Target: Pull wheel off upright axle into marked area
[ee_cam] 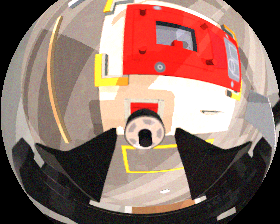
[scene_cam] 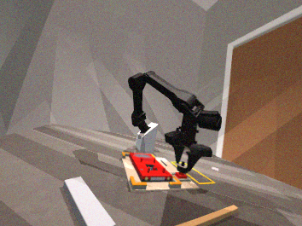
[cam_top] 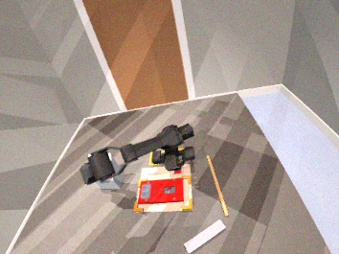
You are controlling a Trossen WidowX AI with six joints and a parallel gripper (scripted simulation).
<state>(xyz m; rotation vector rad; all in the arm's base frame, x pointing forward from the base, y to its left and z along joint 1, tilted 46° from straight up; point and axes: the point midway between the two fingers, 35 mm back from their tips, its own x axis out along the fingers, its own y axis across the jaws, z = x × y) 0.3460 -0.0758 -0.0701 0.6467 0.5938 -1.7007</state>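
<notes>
Right now my gripper tip is right at the wheel. The rest, counted from my gripper tip: white block 31 cm to the right, 6 cm ahead, 3 cm below; then thin wooden stick 16 cm ahead, 11 cm to the right, 4 cm below.
</notes>
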